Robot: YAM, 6 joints.
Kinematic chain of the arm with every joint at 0, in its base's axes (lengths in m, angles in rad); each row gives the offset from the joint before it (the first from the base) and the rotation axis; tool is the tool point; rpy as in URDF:
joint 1: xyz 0 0 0.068 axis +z
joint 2: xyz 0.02 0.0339 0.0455 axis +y
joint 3: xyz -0.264 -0.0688 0 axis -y
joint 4: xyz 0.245 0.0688 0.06 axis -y
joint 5: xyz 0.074 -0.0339 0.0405 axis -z
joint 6: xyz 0.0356 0 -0.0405 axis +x
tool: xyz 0 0 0 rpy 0 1.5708 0
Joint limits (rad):
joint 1: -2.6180..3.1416
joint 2: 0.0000..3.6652
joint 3: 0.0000..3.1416
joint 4: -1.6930..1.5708
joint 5: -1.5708..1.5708
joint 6: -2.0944..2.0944
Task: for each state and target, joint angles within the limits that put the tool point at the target. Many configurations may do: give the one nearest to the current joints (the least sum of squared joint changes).
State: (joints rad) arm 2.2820 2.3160 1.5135 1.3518 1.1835 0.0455
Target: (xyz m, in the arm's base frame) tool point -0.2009 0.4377 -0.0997
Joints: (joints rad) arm 2.0665 3.0180 1.6581 1.1518 1.0858 0.0455
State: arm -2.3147 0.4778 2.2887 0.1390 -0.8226 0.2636
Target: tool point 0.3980 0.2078 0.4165
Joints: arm -2.5971 0.0908 2.1088 0.0451 -0.9244 0.2636
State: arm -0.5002 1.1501 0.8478 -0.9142 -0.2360 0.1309
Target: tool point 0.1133 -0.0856 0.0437
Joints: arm -0.6873 1.8225 0.4474 -0.6753 -0.1613 0.1309
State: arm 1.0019 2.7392 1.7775 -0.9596 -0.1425 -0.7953
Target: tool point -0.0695 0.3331 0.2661
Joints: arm 1.7533 1.8410 1.6281 -1.3803 -0.2231 -0.7953
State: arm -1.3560 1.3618 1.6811 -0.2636 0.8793 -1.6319
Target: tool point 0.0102 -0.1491 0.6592
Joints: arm -1.3307 1.3218 2.1509 -0.0607 0.8004 -1.6319
